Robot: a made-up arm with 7 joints.
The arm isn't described. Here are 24 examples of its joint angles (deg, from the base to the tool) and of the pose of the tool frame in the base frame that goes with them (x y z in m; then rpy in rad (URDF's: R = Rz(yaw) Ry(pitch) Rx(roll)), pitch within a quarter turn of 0, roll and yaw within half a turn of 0).
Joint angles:
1: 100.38 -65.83 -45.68 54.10 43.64 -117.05 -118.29
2: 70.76 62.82 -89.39 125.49 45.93 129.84 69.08
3: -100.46 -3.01 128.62 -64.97 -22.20 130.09 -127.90
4: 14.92 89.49 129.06 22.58 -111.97 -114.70 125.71
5: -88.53 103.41 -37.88 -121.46 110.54 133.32 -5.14
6: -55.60 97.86 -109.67 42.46 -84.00 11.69 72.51
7: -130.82 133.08 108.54 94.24 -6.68 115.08 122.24
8: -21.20 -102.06 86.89 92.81 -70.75 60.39 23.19
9: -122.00 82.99 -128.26 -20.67 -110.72 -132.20 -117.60
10: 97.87 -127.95 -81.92 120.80 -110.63 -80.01 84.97
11: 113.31 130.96 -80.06 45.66 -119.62 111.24 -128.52
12: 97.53 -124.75 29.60 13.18 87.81 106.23 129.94
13: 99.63 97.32 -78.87 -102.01 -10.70 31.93 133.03
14: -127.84 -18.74 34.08 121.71 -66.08 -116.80 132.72
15: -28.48 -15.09 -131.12 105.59 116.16 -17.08 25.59
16: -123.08 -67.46 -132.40 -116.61 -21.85 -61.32 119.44
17: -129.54 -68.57 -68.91 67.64 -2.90 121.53 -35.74
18: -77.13 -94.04 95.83 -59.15 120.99 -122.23 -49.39
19: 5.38 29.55 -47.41 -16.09 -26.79 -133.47 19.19
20: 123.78 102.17 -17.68 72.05 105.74 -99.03 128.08
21: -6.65 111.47 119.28 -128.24 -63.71 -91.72 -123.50
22: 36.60 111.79 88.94 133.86 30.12 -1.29 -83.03
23: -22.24 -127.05 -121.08 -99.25 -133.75 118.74 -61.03
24: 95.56 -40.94 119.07 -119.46 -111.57 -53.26 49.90
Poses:
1: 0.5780 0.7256 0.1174 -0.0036 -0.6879 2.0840
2: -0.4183 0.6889 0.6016 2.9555 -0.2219 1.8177
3: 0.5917 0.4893 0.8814 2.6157 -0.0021 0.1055
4: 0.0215 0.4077 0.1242 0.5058 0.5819 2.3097
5: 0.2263 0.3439 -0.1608 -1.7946 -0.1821 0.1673
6: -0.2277 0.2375 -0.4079 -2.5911 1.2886 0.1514
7: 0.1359 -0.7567 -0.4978 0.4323 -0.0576 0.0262
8: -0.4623 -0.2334 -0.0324 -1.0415 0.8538 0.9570
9: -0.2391 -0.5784 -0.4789 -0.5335 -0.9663 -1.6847
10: -0.3887 -0.0477 -0.0158 -2.7220 -0.8009 -0.7364
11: -0.3633 -0.2966 0.2601 0.3895 -0.0393 -1.8067
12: 0.6857 0.1152 0.2862 2.4679 0.1478 -1.0527
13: -0.6404 -0.1738 0.3432 1.2584 0.2647 -0.0003
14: 0.0452 0.1200 0.2043 -1.7152 0.0514 1.6036
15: 0.1390 0.0143 -0.5250 0.6284 -0.7252 1.1273
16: 0.4646 0.3611 0.4759 1.8049 -0.1270 2.2964
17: 0.7791 -0.2149 0.6741 2.8729 0.0519 0.4224
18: 0.1921 0.6270 0.1198 -2.7362 1.2651 0.6228
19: -0.4889 0.6878 0.3872 2.2515 0.8801 2.8728
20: -0.3766 0.4347 0.7124 0.1836 -0.2147 0.4179
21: 0.1719 0.9848 0.3185 2.4842 -0.7090 -0.5934
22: -0.0630 1.1858 0.3089 -1.4160 0.0644 -2.3363
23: -0.2002 -0.4296 0.1849 -1.5604 0.7460 0.5465
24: -0.0853 -0.0198 0.0780 -2.9824 0.2141 -2.0613
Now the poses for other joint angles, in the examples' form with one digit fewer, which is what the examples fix.
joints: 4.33 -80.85 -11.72 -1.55 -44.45 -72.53 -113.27
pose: 0.504 0.351 0.160 2.235 1.295 -0.593
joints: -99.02 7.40 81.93 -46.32 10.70 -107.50 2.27
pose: -0.206 0.568 0.806 -2.848 -0.390 -2.483
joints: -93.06 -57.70 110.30 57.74 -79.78 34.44 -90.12
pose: -0.439 0.003 0.760 -2.858 0.705 -2.558
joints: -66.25 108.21 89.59 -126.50 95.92 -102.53 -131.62
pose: -0.257 0.736 -0.202 2.983 -1.080 1.180
